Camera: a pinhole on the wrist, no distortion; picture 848 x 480 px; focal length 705.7 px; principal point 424.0 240.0 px. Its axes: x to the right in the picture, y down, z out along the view. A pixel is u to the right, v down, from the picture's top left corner.
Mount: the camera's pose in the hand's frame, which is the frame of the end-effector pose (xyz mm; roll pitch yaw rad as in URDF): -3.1 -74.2 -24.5 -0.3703 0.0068 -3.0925
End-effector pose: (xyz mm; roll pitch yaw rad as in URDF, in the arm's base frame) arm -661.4 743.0 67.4 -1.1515 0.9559 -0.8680
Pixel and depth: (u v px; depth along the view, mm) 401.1 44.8 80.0
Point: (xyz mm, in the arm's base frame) -594.5 694.2 125.0
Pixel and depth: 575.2 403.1 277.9
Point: -449.3 641.1 288.0
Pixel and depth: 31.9 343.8 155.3
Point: -501.4 620.4 101.3
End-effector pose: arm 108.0 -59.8 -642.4 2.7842 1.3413 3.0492
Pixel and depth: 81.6 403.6 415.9
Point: 448.0 -262.0 -939.3
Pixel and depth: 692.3 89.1 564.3
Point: 713.2 -90.9 -561.3
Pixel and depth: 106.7 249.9 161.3
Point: 243.1 -151.6 -749.0
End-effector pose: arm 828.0 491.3 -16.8 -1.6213 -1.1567 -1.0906
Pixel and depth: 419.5 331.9 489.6
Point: 1083.2 919.1 107.6
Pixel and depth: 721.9 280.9 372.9
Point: 994.8 876.4 -69.9
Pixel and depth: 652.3 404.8 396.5
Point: 970.1 924.3 -10.4
